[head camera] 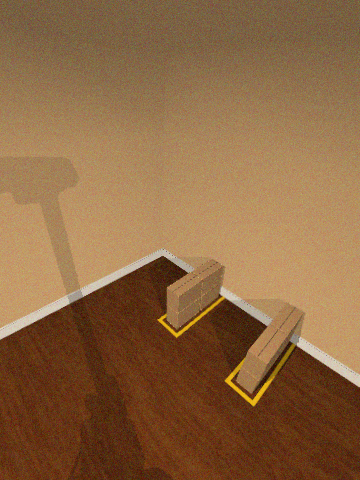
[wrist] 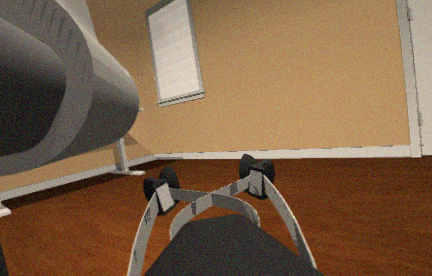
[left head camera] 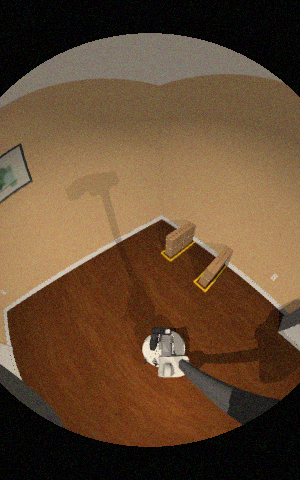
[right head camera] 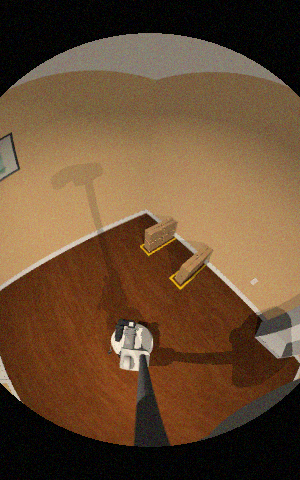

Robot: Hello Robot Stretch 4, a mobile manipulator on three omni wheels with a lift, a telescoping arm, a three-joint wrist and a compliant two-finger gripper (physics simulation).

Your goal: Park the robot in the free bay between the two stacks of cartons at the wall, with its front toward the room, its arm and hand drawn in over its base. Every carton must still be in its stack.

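Two carton stacks stand upright at the wall near the corner, each in a yellow floor outline. The left stack (head camera: 195,299) (left head camera: 180,241) (right head camera: 160,236) is nearer the corner than the right stack (head camera: 270,340) (left head camera: 215,268) (right head camera: 194,264). The free bay (head camera: 227,332) is the dark floor between them. My round white base (left head camera: 148,348) (right head camera: 116,345) stands out on the floor, apart from both stacks. My arm and hand are folded in over the base. My gripper (wrist: 209,175) is open and empty, its two fingertips spread apart in the wrist view. The stacks do not show in the wrist view.
A white cabinet (left head camera: 294,332) (right head camera: 277,344) stands at the right along the stacks' wall. A framed picture (left head camera: 12,172) (right head camera: 7,158) hangs on the left wall. The wrist view shows a window (wrist: 176,52), a door (wrist: 423,75) and a white stand leg (wrist: 121,156).
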